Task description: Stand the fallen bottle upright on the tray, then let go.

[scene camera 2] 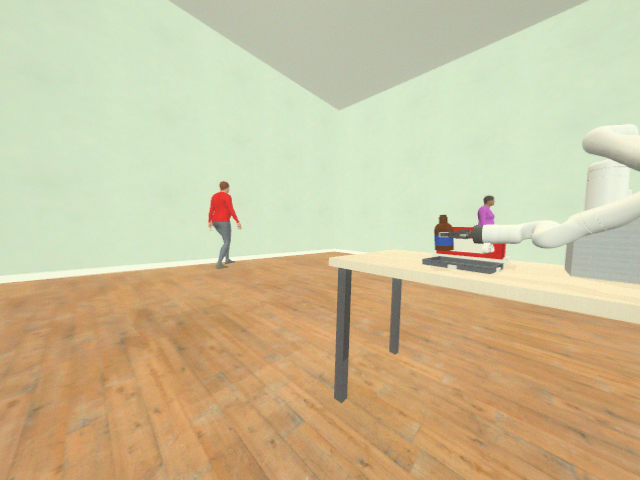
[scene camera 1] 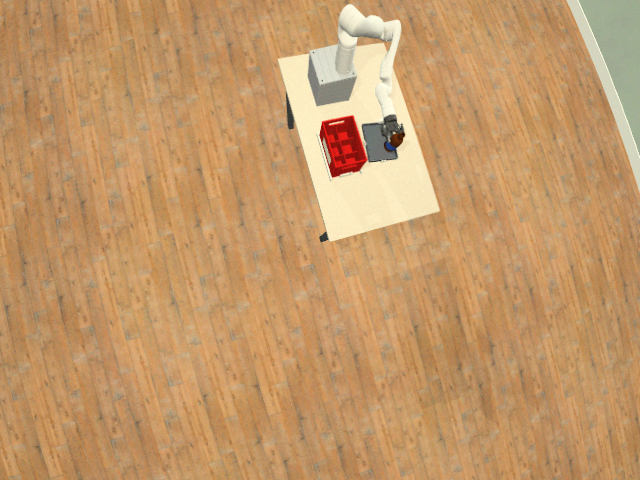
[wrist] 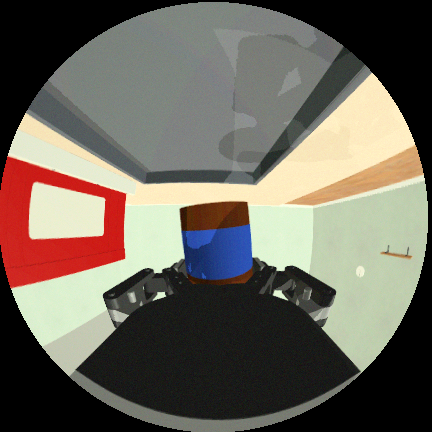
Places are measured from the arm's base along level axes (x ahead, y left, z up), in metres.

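Pixels of known places: gripper, between the fingertips: (scene camera 2: pixel 442 234) (scene camera 1: pixel 395 141) (wrist: pixel 218 266); arm's base, origin of its link: (scene camera 1: pixel 343 67).
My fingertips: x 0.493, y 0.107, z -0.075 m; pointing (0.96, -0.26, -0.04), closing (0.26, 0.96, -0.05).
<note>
Ahead of a thing's pixels: the offset from my fingertips to its top centre. Level surfaces: height alone.
The brown bottle with a blue label @[0.002 m left, 0.004 m back, 0.087 m up] (scene camera 1: pixel 397 140) (scene camera 2: pixel 443 242) (wrist: pixel 216 252) is upright, neck up, in scene camera 2. My gripper (scene camera 1: pixel 394 135) (scene camera 2: pixel 445 235) (wrist: pixel 218 266) is shut on the bottle's body from the side, with the arm's last part nearly level. The dark grey tray @[0.014 m right, 0.076 m back, 0.113 m down] (scene camera 1: pixel 373 142) (scene camera 2: pixel 462 266) (wrist: pixel 150 75) lies flat on the table below. In scene camera 2 a small gap shows between the bottle's base and the tray. In scene camera 1 the bottle is over the tray's right part. The fingertips are partly hidden behind the bottle in the wrist view.
A red crate with compartments @[0.291 m right, 0.113 m back, 0.036 m up] (scene camera 1: pixel 358 138) (scene camera 2: pixel 496 254) (wrist: pixel 115 210) stands beside the tray, left of it in scene camera 1. The grey arm base block (scene camera 1: pixel 332 91) stands on the table @[0.139 m down] (scene camera 1: pixel 382 196) (scene camera 2: pixel 361 260). Two people, in red (scene camera 2: pixel 221 206) and purple (scene camera 2: pixel 484 214), are in the background.
</note>
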